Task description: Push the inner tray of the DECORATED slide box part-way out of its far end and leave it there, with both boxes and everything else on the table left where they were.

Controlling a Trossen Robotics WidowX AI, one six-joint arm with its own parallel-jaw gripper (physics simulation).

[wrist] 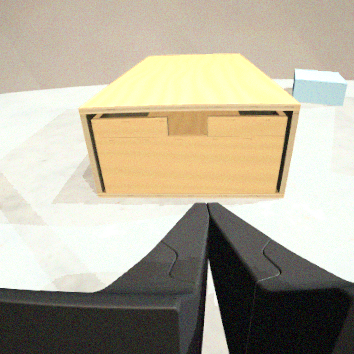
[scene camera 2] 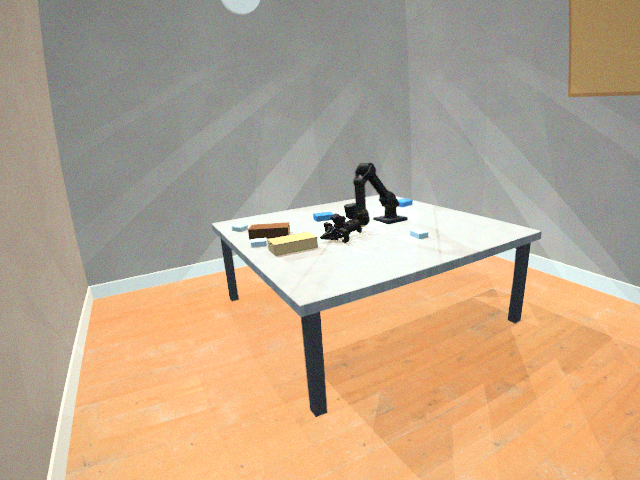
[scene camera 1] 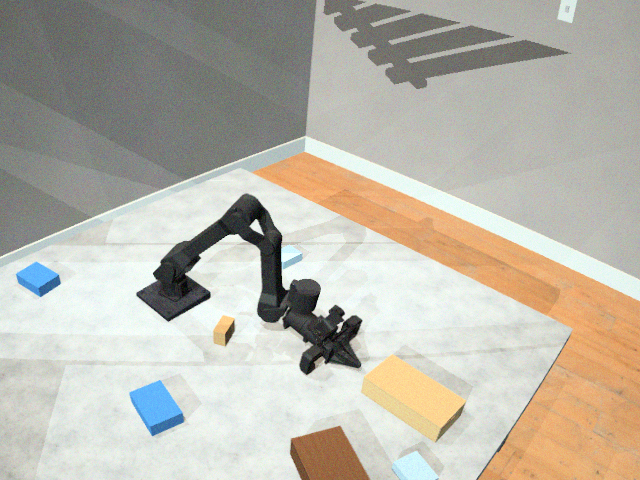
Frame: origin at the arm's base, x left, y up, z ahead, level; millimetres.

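Seen in the pictures: gripper, between the fingertips: [wrist: 205,214] [scene camera 2: 320,238] [scene camera 1: 360,366]; arm's base, origin of its link: [scene camera 2: 390,217] [scene camera 1: 175,290].
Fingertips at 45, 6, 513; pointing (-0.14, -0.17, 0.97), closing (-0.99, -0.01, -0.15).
Note:
Pixels of each thing's middle, then the offset from my fingertips to it, as dx, dy, dz.
- light wooden slide box, middle of its body: [wrist: 192,100] [scene camera 1: 412,396] [scene camera 2: 292,243] -20, +3, +139
- small orange block, middle of its body: [scene camera 1: 224,330] -86, -2, -314
A light wooden slide box [scene camera 1: 413,395] [scene camera 2: 292,243] [wrist: 187,82] lies flat with its near end facing my gripper. In the wrist view its inner tray [wrist: 187,162] shows in the near opening, upright, with a notch in the middle of its top edge and narrow dark gaps at its sides. No tray is seen sticking out of the far end in either scene view. My gripper [scene camera 1: 358,365] [scene camera 2: 322,237] [wrist: 205,214] is shut and empty, low over the table, its fingertips pointing at the near end a short way in front of it. A brown box [scene camera 1: 330,454] [scene camera 2: 268,230] lies beside it.
Light blue blocks lie beside the boxes [scene camera 1: 415,466] [scene camera 2: 258,242] [wrist: 319,87], beyond the brown box [scene camera 2: 239,227] and behind the arm [scene camera 1: 291,256] [scene camera 2: 418,234]. Blue blocks [scene camera 1: 156,407] [scene camera 1: 38,279] and a small orange block [scene camera 1: 223,330] lie nearer the arm's base.

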